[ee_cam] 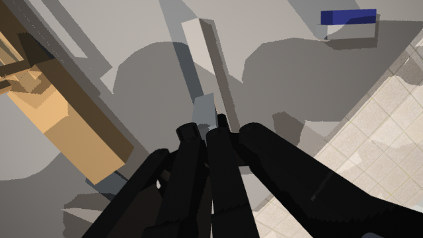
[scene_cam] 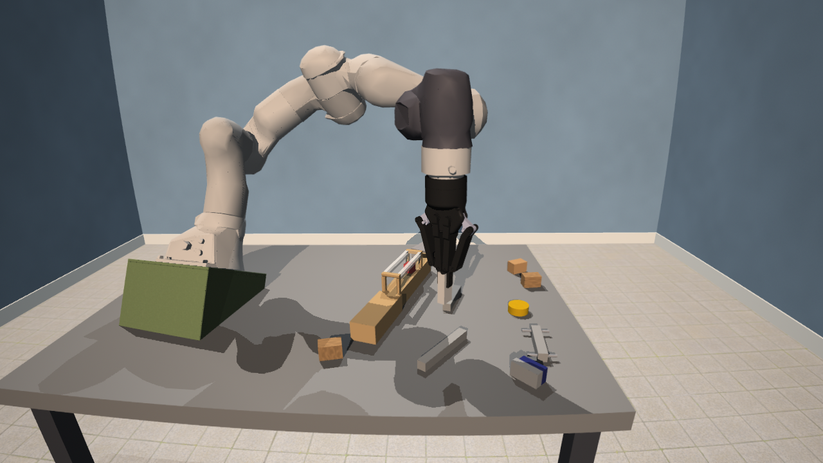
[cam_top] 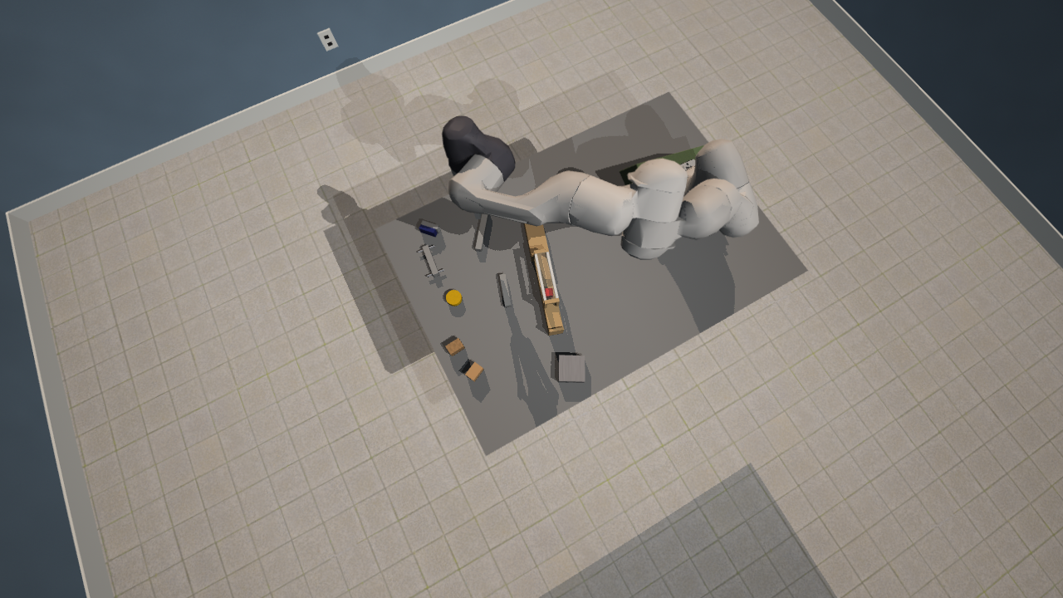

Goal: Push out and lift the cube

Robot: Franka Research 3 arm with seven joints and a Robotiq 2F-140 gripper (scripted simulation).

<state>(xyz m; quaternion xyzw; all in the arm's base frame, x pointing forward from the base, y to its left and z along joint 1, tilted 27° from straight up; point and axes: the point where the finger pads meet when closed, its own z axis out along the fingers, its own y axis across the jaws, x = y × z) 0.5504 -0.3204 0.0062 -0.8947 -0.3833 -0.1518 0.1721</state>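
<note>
Right now the long grey bar is 140 mm below my hand. Also, from my hand: short grey bar 230 mm to the left, 140 mm below, 50 mm ahead; then grey cross piece 200 mm ahead, 140 mm below; then blue-grey block 150 mm ahead, 140 mm below, 100 mm to the right.
</note>
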